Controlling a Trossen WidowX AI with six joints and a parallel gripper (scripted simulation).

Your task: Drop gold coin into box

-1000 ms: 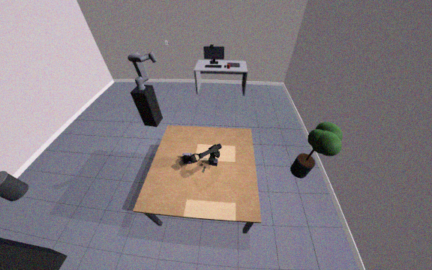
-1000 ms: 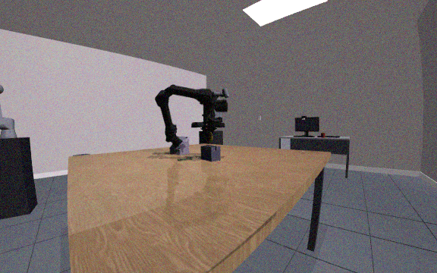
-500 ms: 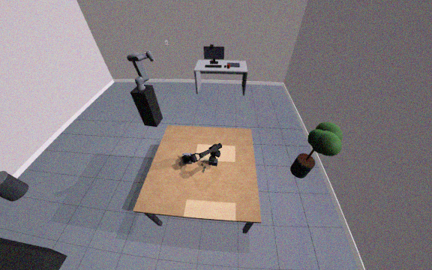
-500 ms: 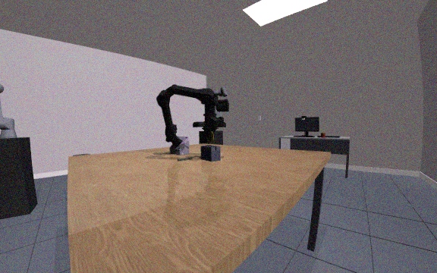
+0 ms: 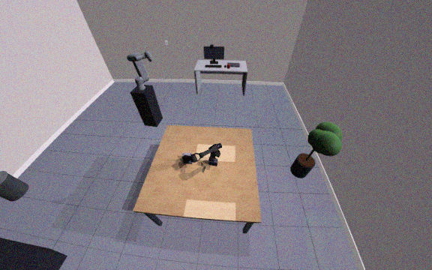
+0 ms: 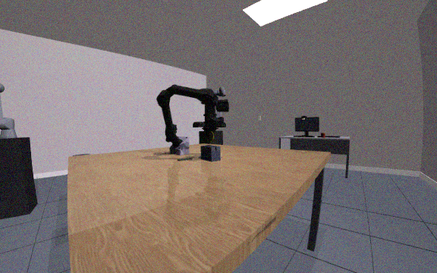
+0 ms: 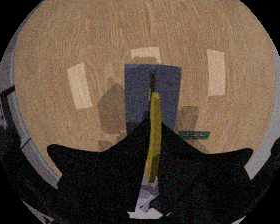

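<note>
My gripper tip is now 20 mm below the gold coin.
</note>
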